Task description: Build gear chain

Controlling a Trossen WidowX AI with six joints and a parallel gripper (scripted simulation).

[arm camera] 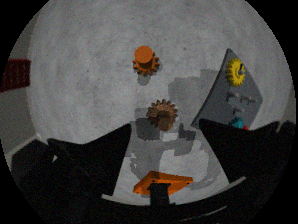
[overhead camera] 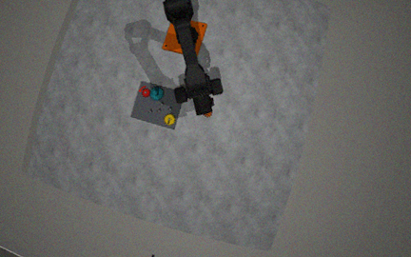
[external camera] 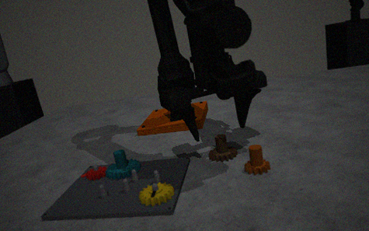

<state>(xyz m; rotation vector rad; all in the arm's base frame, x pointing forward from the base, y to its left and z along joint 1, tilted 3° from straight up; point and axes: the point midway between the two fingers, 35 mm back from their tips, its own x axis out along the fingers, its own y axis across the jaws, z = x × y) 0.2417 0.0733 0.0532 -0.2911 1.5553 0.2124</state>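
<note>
The brown gear lies 30 mm below my gripper tip. Round my gripper tip: yellow striped gear: 120 mm ahead, 120 mm to the right, 30 mm below; teal gear: 10 mm ahead, 190 mm to the right, 20 mm below; orange gear: 70 mm ahead, 50 mm to the left, 30 mm below.
</note>
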